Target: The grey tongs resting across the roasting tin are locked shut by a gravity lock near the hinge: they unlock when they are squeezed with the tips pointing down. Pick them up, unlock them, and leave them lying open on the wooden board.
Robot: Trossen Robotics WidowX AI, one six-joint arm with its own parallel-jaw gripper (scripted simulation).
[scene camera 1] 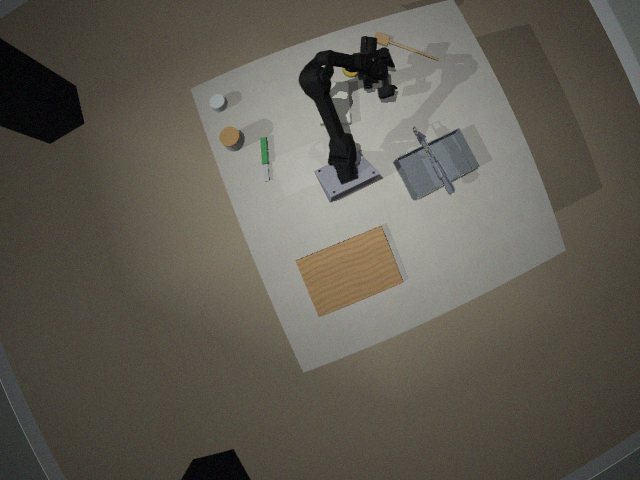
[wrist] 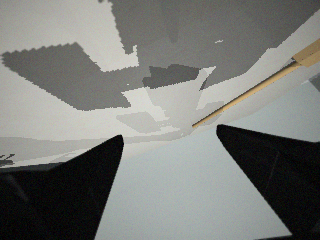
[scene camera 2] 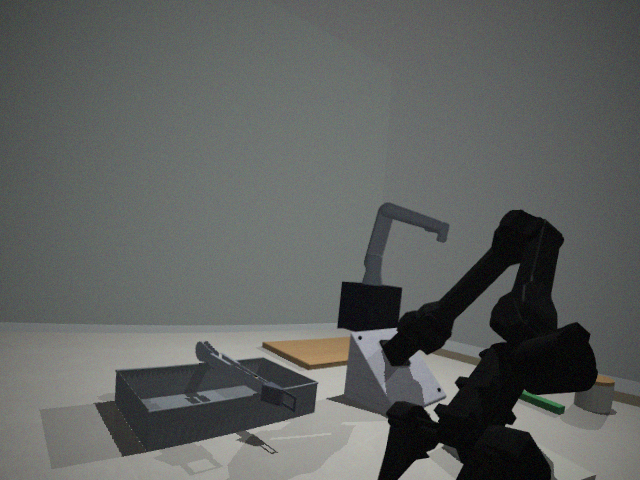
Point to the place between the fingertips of my gripper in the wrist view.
170, 134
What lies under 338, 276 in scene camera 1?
A wooden board.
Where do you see a roasting tin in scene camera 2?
At 167, 406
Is my gripper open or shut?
Open.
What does my gripper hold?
Nothing.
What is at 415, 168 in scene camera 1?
A roasting tin.
